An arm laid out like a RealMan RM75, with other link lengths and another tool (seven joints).
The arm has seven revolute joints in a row. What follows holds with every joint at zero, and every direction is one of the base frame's.
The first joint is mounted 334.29 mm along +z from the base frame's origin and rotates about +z.
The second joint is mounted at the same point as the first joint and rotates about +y.
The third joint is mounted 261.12 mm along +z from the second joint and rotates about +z.
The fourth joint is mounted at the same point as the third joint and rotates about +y.
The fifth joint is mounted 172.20 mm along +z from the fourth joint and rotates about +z.
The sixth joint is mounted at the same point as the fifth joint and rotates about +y.
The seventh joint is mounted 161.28 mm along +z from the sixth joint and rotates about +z.
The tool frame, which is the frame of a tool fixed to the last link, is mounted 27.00 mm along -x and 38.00 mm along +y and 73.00 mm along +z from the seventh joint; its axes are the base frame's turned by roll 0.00, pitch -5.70 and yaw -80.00 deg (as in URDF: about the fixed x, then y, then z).
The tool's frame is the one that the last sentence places.
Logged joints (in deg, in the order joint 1, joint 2, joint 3, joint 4, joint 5, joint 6, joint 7), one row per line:
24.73 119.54 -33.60 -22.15 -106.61 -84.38 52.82
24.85 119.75 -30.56 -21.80 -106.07 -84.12 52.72
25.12 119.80 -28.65 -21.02 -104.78 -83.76 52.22
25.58 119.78 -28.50 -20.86 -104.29 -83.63 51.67
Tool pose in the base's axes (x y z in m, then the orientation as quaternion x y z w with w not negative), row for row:
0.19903 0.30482 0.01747 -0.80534 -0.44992 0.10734 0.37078
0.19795 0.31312 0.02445 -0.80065 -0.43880 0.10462 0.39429
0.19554 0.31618 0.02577 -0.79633 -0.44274 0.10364 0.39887
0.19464 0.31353 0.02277 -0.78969 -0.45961 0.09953 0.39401
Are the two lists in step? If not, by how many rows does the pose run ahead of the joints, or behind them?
The pose runs 1 row ahead of the joints: the pose in row i belongs to the joints in row i + 1.
